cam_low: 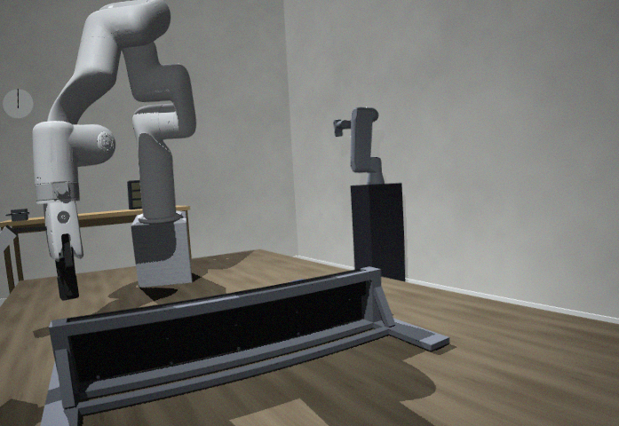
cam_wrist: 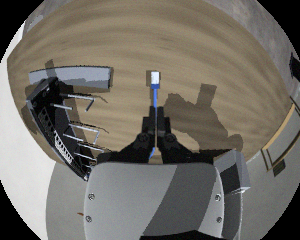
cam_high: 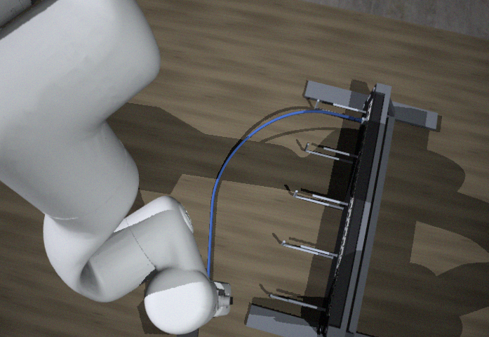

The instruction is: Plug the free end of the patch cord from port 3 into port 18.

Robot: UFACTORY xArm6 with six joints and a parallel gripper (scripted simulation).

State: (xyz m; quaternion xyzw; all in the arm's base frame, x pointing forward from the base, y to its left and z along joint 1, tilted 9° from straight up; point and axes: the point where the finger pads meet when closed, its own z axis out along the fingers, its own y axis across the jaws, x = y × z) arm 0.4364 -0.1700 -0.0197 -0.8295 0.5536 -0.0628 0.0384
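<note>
Now: hand 90 mm above the plug, 20 mm to the left of it and 10 mm short of it.
</note>
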